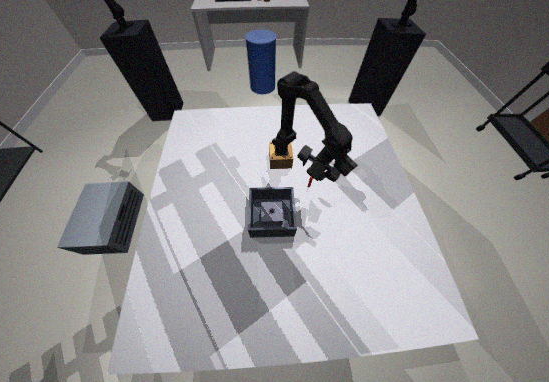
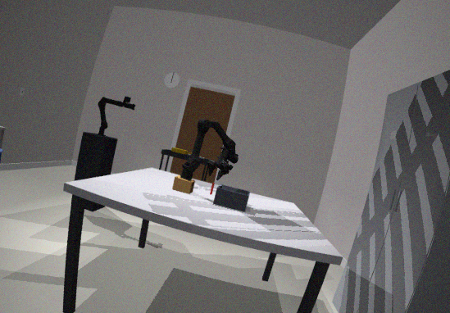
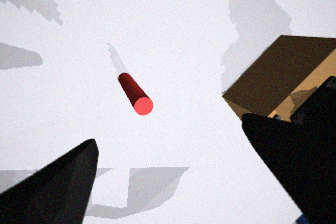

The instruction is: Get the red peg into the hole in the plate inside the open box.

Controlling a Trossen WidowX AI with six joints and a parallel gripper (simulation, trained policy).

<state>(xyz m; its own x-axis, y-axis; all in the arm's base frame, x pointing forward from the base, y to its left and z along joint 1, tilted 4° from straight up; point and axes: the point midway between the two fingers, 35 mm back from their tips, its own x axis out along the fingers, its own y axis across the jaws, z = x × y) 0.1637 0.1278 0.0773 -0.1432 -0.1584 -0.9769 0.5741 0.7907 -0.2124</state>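
The red peg is 1 cm ahead of my gripper tip and 7 cm below it. Also, from my gripper tip: dark grey box: 16 cm ahead, 19 cm to the right, 9 cm below; then light plate: 16 cm ahead, 19 cm to the right, 7 cm below.
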